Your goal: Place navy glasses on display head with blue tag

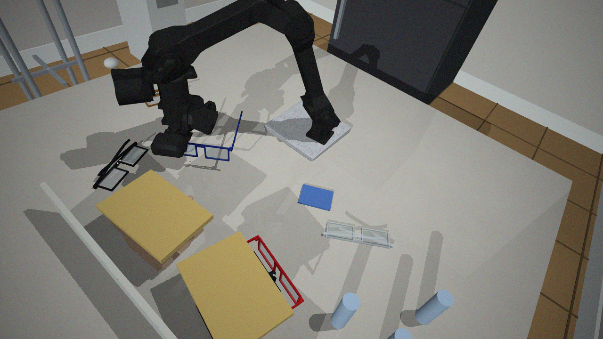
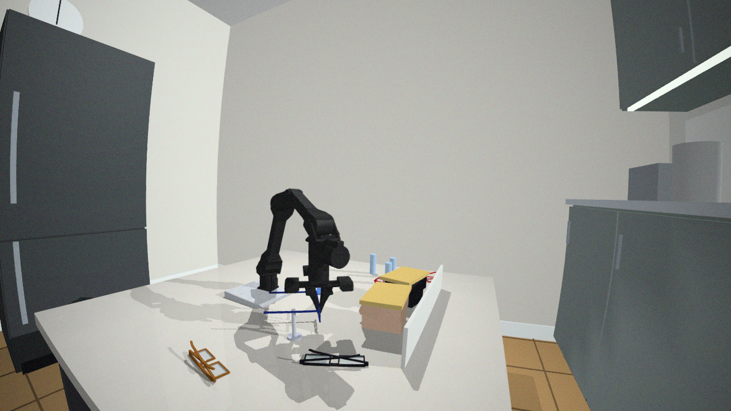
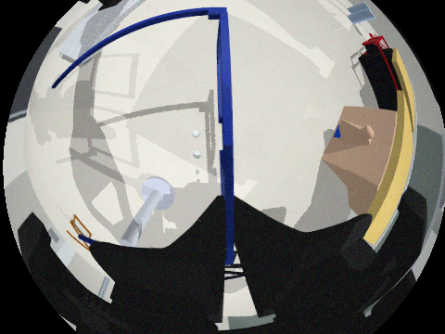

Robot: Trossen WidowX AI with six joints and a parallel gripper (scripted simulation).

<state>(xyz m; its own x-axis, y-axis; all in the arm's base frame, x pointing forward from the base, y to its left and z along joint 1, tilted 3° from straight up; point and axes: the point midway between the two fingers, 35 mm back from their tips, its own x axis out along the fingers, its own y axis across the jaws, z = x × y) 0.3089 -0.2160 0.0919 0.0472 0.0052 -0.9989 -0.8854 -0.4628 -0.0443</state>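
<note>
The grey post stand is 5 cm behind my gripper tip, 5 cm to the right of it and 4 cm below it. Also, from my gripper tip: white panel 30 cm ahead, 19 cm to the left, 1 cm below; blue card 11 cm behind, 31 cm to the left, 6 cm below; skin-coloured display head 15 cm ahead, 11 cm to the left, 1 cm below.
</note>
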